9 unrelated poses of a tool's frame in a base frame.
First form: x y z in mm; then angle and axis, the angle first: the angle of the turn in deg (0 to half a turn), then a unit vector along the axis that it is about.
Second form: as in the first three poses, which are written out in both.
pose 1, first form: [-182.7, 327.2, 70.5, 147.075, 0.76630, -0.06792, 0.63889]
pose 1, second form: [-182.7, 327.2, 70.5, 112.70, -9.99, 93.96]
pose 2, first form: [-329.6, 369.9, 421.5, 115.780, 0.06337, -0.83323, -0.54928]
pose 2, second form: [-329.6, 369.9, 421.5, 7.34, -96.47, -63.60]
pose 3, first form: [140.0, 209.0, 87.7, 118.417, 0.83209, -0.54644, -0.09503]
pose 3, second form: [140.0, 209.0, 87.7, 98.53, -64.71, -11.25]
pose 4, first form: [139.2, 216.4, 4.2, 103.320, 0.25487, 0.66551, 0.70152]
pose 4, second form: [139.2, 216.4, 4.2, 26.33, 68.76, 72.48]
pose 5, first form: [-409.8, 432.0, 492.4, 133.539, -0.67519, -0.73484, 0.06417]
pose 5, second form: [-409.8, 432.0, 492.4, -90.16, -98.13, 8.57]
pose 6, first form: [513.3, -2.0, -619.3, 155.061, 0.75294, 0.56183, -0.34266]
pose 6, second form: [513.3, -2.0, -619.3, 116.75, 87.12, -53.13]
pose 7, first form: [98.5, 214.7, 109.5, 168.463, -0.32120, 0.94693, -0.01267]
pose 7, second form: [98.5, 214.7, 109.5, -54.11, 159.52, -2.13]
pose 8, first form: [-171.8, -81.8, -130.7, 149.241, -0.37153, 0.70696, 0.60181]
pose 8, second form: [-171.8, -81.8, -130.7, -55.45, 105.51, 89.81]
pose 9, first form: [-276.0, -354.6, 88.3, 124.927, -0.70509, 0.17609, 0.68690]
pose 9, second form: [-276.0, -354.6, 88.3, -88.09, 22.00, 85.81]
